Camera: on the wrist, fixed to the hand. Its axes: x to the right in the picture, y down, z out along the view.
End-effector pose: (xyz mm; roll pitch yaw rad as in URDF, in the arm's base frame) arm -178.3 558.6 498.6 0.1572 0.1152 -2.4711
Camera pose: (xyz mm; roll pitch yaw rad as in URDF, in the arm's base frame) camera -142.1 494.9 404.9 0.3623 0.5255 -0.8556
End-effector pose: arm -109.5 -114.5 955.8 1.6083 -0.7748 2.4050
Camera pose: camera -156.5 -206.6 1014.7 -0.7717 -0.6233 -1.5724
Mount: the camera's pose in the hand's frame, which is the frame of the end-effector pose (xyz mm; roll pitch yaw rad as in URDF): 21.9 57.2 -102.0 0.2246 0.6839 1.5459
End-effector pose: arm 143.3 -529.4 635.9 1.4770 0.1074 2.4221
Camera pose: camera 52.6 -592.1 680.7 0.4118 -0.7840 -2.4256
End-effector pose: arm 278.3 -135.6 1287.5 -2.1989 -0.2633 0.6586
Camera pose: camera 363.3 -216.7 1306.4 -2.6247 0.2443 -0.8243
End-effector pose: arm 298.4 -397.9 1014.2 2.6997 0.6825 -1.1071
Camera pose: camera 331.7 -482.5 1090.9 2.2894 -0.7590 -1.7419
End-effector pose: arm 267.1 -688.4 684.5 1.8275 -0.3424 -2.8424
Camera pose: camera 298.2 -766.8 768.4 -0.4450 -1.0423 -0.6653
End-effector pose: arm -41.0 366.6 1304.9 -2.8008 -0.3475 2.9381
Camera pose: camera -17.7 451.6 1384.8 -2.5402 -0.3288 1.2652
